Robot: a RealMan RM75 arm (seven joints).
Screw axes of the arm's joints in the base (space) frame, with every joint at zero. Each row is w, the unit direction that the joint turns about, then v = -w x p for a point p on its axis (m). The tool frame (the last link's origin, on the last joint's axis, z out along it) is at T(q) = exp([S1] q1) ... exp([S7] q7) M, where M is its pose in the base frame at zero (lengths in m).
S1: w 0 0 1 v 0.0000 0.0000 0.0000
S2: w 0 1 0 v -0.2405 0.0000 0.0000
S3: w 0 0 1 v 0.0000 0.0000 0.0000
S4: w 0 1 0 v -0.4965 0.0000 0.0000
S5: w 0 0 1 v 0.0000 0.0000 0.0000
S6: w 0 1 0 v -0.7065 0.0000 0.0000
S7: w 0 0 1 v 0.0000 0.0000 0.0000
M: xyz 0.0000 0.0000 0.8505 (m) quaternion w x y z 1 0 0 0
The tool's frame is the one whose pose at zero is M.
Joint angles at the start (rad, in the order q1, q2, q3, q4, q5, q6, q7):
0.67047, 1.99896, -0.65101, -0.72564, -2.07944, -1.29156, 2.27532
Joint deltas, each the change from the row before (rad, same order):
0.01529, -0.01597, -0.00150, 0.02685, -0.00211, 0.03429, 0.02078
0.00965, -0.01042, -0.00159, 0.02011, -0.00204, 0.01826, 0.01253
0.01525, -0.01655, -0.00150, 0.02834, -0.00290, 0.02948, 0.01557
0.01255, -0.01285, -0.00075, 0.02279, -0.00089, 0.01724, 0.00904
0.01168, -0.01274, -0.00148, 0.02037, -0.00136, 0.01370, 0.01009
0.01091, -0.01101, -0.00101, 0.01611, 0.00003, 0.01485, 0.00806
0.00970, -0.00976, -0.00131, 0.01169, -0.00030, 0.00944, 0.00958
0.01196, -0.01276, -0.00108, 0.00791, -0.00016, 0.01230, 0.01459
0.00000, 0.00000, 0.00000, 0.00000, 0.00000, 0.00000, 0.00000
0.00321, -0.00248, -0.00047, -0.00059, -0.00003, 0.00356, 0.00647
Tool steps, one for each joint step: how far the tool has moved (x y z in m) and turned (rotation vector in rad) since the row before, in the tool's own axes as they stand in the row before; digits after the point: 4 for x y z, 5 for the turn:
-0.0064, -0.0040, 0.0010, 0.02456, -0.01163, 0.02061
-0.0030, -0.0023, 0.0009, 0.01309, -0.00283, 0.01418
-0.0058, -0.0034, 0.0009, 0.02164, -0.00829, 0.01579
-0.0042, -0.0016, 0.0009, 0.01127, -0.00373, 0.00991
-0.0041, -0.0012, 0.0005, 0.00992, -0.00190, 0.00913
-0.0046, -0.0008, 0.0004, 0.00961, -0.00586, 0.00600
-0.0043, 0.0000, 0.0001, 0.00638, -0.00373, 0.00530
-0.0073, 0.0005, -0.0008, 0.00913, -0.01017, 0.00420
0.0000, 0.0000, 0.0000, 0.00000, 0.00000, 0.00000
-0.0023, 0.0005, -0.0001, 0.00219, -0.00400, 0.00195

